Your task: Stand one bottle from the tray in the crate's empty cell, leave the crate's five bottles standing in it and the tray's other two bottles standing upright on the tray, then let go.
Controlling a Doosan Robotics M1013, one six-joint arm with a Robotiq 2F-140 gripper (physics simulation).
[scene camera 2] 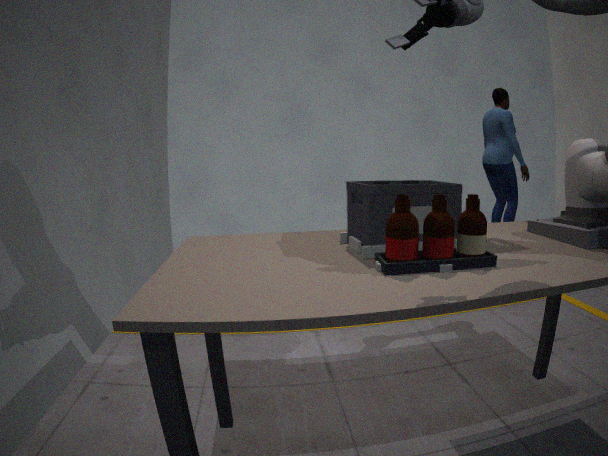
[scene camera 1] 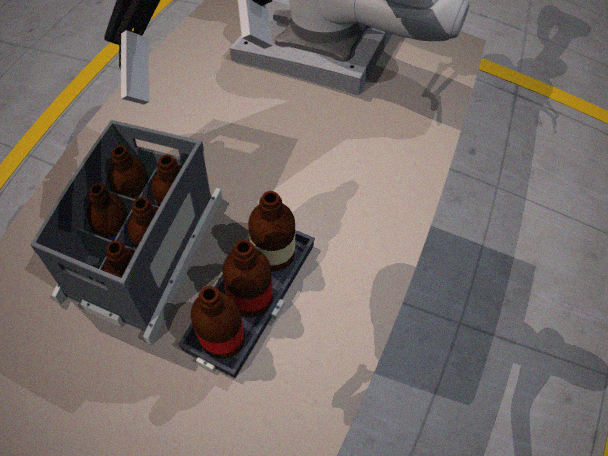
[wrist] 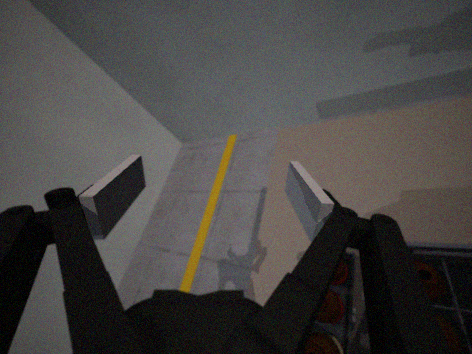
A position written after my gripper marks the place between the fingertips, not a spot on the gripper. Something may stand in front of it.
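Note:
My gripper (scene camera 1: 190, 72) is visible, and the wrist view (wrist: 216, 173) shows it too. Also visible: a red-label bottle (scene camera 1: 246, 271) and a red-label bottle (scene camera 1: 215, 315).

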